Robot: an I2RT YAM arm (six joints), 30 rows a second.
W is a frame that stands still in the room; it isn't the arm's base.
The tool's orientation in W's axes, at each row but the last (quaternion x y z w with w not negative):
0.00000, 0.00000, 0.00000, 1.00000
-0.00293, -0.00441, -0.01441, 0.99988
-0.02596, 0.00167, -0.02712, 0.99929
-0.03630, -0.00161, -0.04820, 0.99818
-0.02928, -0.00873, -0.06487, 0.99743
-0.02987, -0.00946, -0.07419, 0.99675
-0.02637, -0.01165, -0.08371, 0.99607
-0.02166, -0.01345, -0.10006, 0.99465
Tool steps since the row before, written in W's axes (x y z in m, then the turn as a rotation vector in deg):
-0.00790, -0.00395, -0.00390, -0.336, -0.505, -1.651
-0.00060, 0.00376, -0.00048, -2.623, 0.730, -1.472
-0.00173, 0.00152, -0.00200, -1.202, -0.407, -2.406
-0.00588, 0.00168, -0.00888, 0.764, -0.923, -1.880
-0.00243, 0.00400, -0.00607, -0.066, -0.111, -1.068
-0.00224, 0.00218, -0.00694, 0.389, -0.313, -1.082
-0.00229, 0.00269, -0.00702, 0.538, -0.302, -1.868
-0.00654, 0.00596, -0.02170, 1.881, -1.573, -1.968
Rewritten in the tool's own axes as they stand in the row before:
-0.00790, -0.00395, -0.00390, -0.336, -0.505, -1.651
-0.00071, 0.00374, -0.00045, -2.656, 0.662, -1.445
-0.00181, 0.00153, -0.00193, -1.173, -0.346, -2.430
-0.00607, 0.00174, -0.00874, 0.837, -0.707, -1.942
-0.00305, 0.00399, -0.00579, -0.074, -0.057, -1.072
-0.00270, 0.00222, -0.00676, 0.406, -0.188, -1.105
-0.00290, 0.00262, -0.00682, 0.529, -0.113, -1.891
-0.00826, 0.00541, -0.02125, 2.094, -1.085, -2.080

